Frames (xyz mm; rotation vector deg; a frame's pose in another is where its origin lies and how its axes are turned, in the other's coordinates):
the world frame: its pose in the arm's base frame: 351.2 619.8 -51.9 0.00 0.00 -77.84
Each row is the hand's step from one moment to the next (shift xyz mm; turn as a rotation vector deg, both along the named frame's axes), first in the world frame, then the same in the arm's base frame.
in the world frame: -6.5 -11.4 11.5 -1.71 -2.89 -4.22
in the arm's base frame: -12.5 4.0 11.5 -3.19 1.06 -4.22
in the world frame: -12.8 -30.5 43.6 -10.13 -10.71 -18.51
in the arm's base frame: -32.5 6.1 43.6 -12.60 7.65 -18.51
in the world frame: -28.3 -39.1 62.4 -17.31 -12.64 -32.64
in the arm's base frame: -44.2 19.4 62.4 -16.00 14.26 -32.64
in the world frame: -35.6 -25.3 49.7 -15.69 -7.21 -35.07
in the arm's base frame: -32.2 29.5 49.7 -10.35 13.82 -35.07
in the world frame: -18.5 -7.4 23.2 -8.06 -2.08 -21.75
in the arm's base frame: -11.1 16.5 23.2 -3.73 7.44 -21.75
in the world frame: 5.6 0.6 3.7 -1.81 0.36 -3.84
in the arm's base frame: 1.8 -5.3 3.7 -0.03 1.85 -3.84
